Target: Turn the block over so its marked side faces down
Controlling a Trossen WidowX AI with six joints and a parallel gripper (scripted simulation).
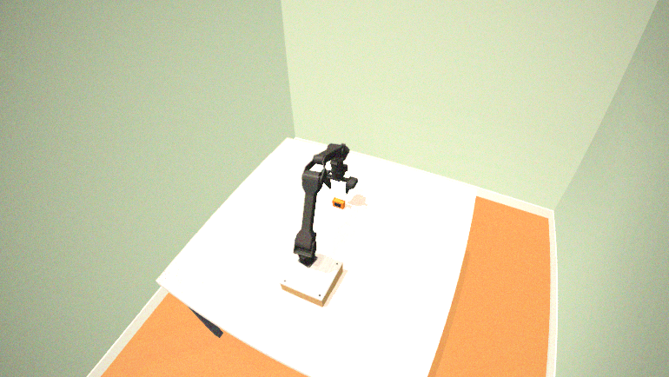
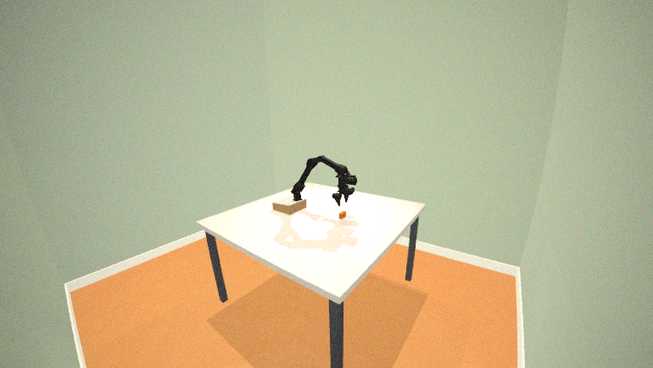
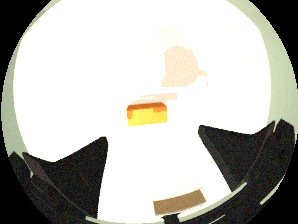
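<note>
My gripper tip is now 10 mm past the orange block and 80 mm above it.
</note>
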